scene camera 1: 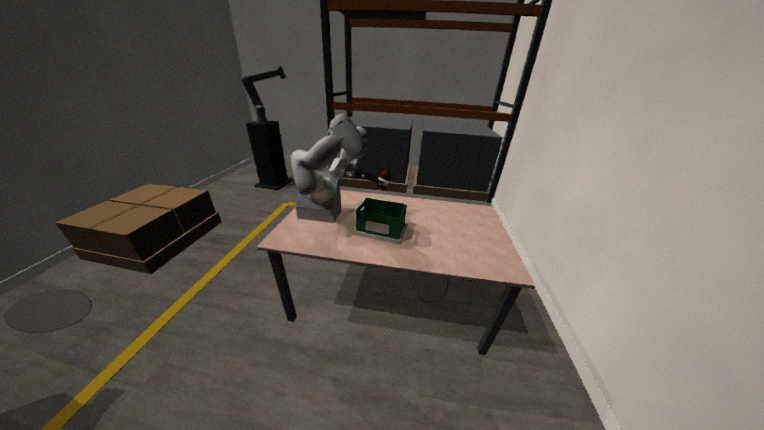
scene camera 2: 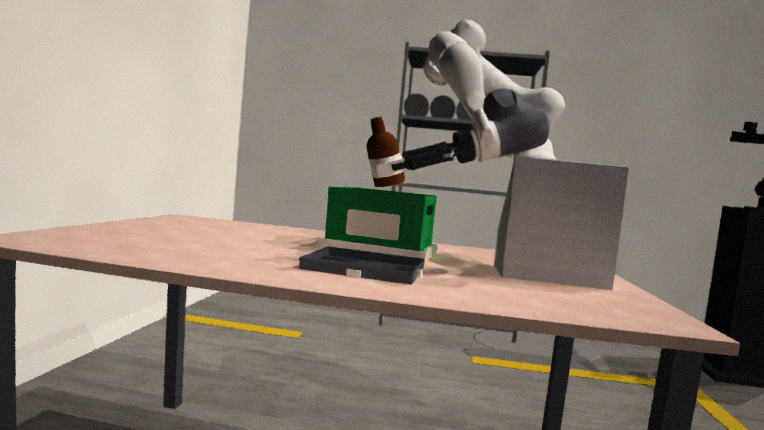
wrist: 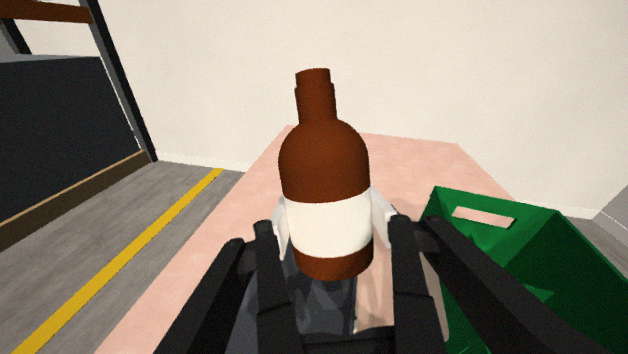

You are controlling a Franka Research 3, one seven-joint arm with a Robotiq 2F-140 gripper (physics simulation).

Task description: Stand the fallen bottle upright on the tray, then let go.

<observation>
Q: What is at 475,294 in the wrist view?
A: The gripper.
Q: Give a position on a brown bottle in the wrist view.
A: At 323,162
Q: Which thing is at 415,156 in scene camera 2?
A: The gripper.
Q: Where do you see a brown bottle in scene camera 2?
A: At 382,146
</observation>
